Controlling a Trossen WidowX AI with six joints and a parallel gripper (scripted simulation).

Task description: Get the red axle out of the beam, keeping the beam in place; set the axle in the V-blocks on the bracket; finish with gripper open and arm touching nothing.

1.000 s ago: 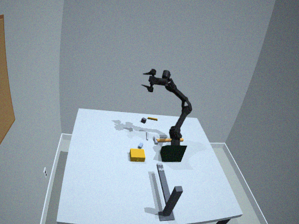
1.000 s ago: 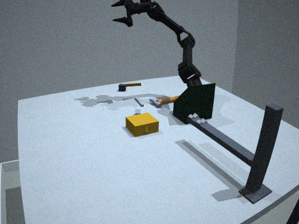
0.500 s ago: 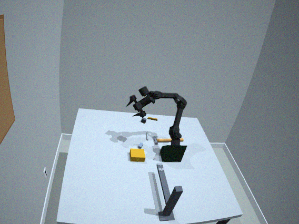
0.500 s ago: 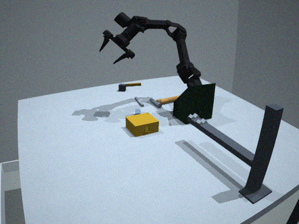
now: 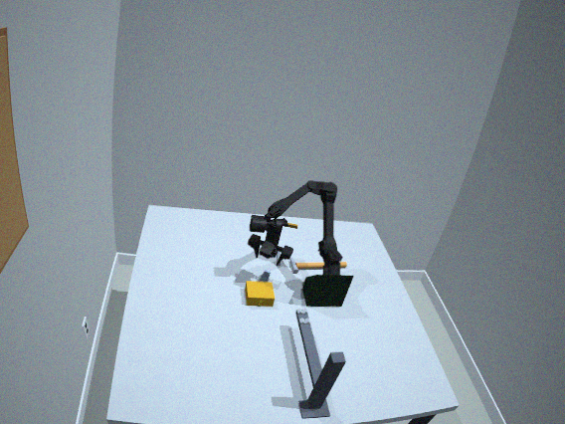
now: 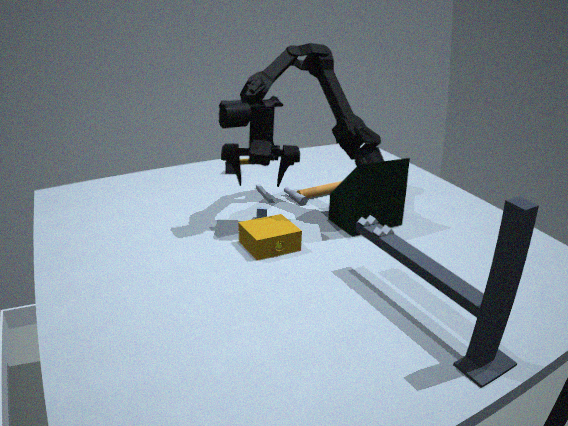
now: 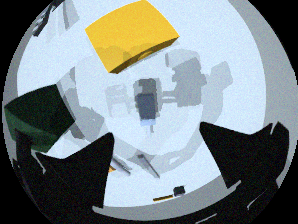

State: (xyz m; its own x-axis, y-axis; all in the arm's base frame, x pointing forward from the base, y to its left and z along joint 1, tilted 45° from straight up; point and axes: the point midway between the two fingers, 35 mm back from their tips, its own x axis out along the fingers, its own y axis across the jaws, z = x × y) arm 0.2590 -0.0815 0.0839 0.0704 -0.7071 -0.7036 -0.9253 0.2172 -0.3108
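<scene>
Right now my gripper tip is 2 cm past the small blue-grey block, 2 cm to the left of it and 8 cm above it. From my gripper tip the other things lie so: grey pin 8 cm behind, 16 cm to the right, 9 cm below; yellow beam 3 cm ahead, 13 cm to the left, 7 cm below.
</scene>
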